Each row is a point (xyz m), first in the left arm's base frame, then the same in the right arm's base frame.
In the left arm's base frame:
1: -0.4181 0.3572 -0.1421
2: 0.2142 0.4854 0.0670
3: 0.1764 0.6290 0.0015
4: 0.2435 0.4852 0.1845
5: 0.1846 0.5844 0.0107
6: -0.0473 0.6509 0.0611
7: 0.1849 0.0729 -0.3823
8: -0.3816 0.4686 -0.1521
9: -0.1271 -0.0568 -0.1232
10: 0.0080 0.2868 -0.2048
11: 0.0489 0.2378 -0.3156
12: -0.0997 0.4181 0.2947
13: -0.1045 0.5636 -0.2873
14: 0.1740 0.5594 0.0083
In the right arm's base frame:
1: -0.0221 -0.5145 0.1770
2: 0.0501 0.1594 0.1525
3: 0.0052 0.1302 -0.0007
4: -0.0211 0.2333 0.2168
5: 0.0256 0.1315 0.0408
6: -0.1516 -0.0393 0.0272
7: 0.5751 -0.1389 0.2431
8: -0.0562 -0.4622 0.0773
9: 0.3130 -0.3380 0.5131
10: 0.2549 -0.1773 0.1759
11: 0.3790 -0.1968 0.1519
12: -0.2228 -0.0408 0.3535
13: 0.1188 -0.2510 -0.0927
14: 0.0354 0.1158 0.0607

